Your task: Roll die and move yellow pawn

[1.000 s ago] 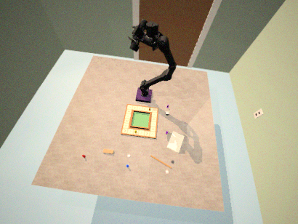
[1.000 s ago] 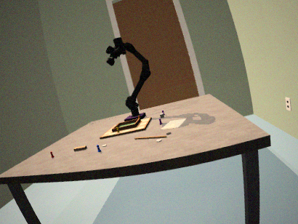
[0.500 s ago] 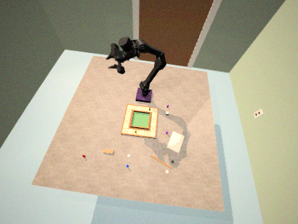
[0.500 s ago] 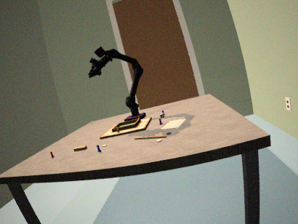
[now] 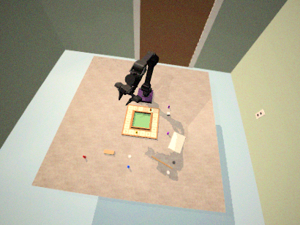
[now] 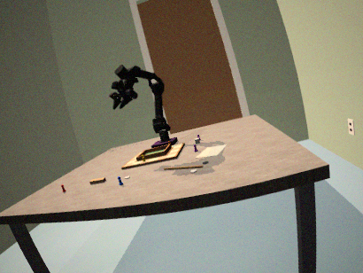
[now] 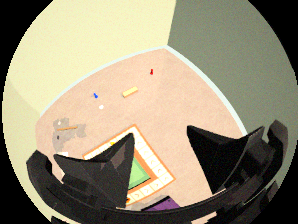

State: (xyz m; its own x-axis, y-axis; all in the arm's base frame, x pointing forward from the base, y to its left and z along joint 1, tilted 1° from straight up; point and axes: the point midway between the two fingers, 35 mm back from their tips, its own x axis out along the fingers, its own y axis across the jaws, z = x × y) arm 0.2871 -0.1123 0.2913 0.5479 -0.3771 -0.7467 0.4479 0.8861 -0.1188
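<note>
Now: gripper tip 80 mm short of the yellow pawn, 110 mm to the right of it and 270 mm above it. The rest, counted from my gripper tip: green tray (30 mm behind, 130 mm to the left, 290 mm below); blue pawn (340 mm ahead, 100 mm to the left, 280 mm below); wooden block (270 mm ahead, 60 mm to the right, 290 mm below).
</note>
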